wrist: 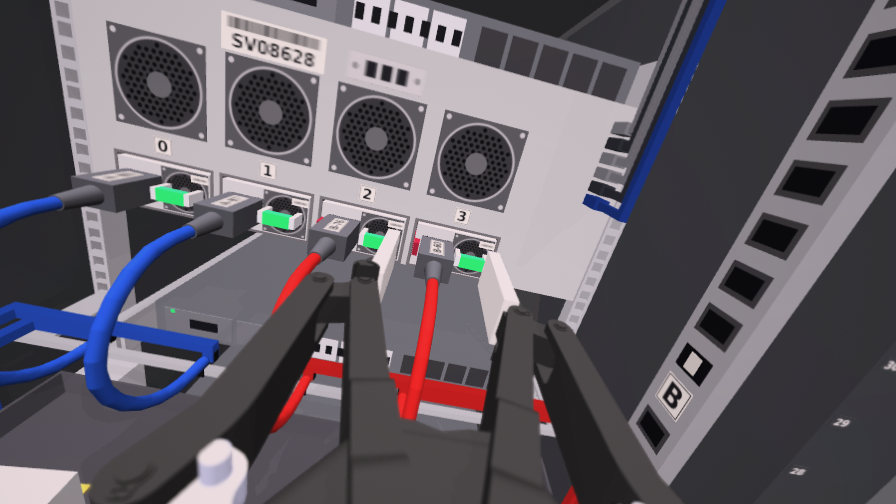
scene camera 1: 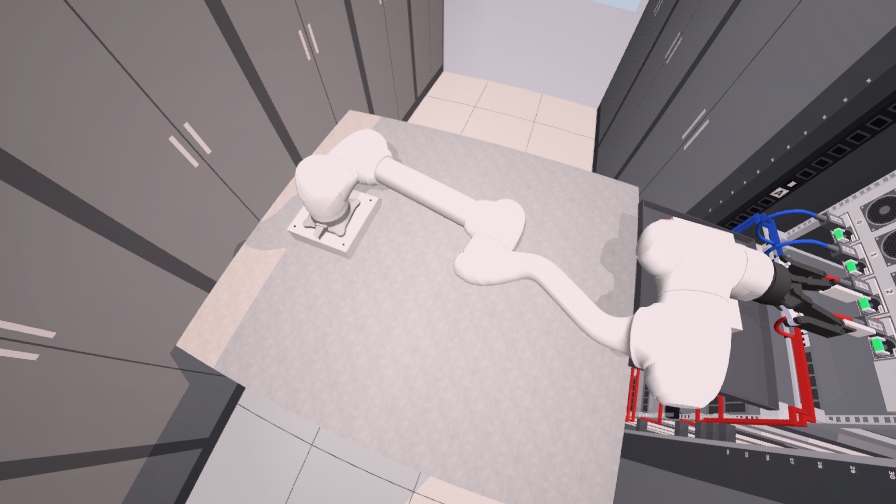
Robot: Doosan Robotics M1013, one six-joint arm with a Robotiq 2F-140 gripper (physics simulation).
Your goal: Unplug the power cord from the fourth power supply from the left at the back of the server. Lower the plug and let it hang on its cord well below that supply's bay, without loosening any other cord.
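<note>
In the wrist view the server back (wrist: 350,125) shows four power supplies numbered 0 to 3. The fourth from the left, bay 3 (wrist: 460,250), holds a grey plug (wrist: 433,255) on a red cord (wrist: 422,338), still seated beside its green latch (wrist: 471,262). My gripper (wrist: 438,275) is open, its white finger pads on either side of this plug, apart from it. In the scene view the gripper (scene camera 1: 855,310) reaches into the rack at the supplies; the plug is hidden behind the fingers there.
Bay 2's grey plug with a red cord (wrist: 333,236) sits just left of my left finger. Blue cords (wrist: 119,300) run from bays 0 and 1 into a loop at the left. A power strip marked B (wrist: 751,263) stands at the right.
</note>
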